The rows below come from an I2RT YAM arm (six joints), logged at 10 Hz.
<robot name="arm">
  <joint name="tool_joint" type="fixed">
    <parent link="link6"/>
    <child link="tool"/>
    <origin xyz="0 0 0" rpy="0 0 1.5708"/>
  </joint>
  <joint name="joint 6" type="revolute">
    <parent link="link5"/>
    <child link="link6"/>
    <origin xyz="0.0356 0 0.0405" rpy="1.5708 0 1.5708"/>
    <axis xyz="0 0 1"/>
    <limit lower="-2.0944" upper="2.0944"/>
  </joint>
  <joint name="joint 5" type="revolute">
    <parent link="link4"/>
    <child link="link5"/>
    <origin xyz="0.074 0.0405 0.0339" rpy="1.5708 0 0"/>
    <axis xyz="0 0 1"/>
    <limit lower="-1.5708" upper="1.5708"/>
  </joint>
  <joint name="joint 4" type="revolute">
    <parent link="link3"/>
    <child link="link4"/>
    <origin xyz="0.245 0.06 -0.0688" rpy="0 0 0"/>
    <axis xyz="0 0 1"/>
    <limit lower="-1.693" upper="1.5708"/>
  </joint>
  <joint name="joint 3" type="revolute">
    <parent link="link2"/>
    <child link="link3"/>
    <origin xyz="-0.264 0 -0.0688" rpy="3.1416 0 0"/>
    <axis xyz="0 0 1"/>
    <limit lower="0" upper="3.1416"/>
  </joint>
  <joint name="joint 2" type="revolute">
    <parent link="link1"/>
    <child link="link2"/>
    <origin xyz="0.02 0.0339 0.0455" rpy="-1.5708 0 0"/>
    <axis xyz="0 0 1"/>
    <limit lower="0" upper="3.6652"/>
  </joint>
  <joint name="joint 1" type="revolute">
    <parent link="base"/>
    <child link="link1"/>
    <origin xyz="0 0 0.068" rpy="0 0 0"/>
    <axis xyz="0 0 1"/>
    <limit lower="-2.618" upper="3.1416"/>
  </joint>
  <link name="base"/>
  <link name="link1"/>
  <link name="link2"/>
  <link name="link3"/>
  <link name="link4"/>
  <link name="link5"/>
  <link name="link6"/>
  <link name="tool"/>
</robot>
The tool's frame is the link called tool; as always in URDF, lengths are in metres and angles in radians.
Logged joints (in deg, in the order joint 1, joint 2, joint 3, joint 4, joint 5, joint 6), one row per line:
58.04 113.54 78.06 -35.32 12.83 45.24
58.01 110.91 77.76 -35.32 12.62 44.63
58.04 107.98 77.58 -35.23 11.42 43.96
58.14 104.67 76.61 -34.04 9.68 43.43
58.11 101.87 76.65 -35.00 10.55 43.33
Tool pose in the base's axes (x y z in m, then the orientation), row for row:
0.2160 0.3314 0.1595 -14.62 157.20 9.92
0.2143 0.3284 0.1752 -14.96 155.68 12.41
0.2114 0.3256 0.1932 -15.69 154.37 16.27
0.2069 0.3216 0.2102 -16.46 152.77 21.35
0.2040 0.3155 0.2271 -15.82 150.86 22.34
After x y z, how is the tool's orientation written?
As a rotation vector, in degrees.
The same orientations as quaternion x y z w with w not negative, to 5 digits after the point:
-0.09075 0.97580 0.06158 0.18918
-0.09342 0.97218 0.07750 0.20032
-0.09837 0.96786 0.10201 0.20778
-0.10362 0.96168 0.13440 0.21533
-0.10040 0.95739 0.14177 0.23070

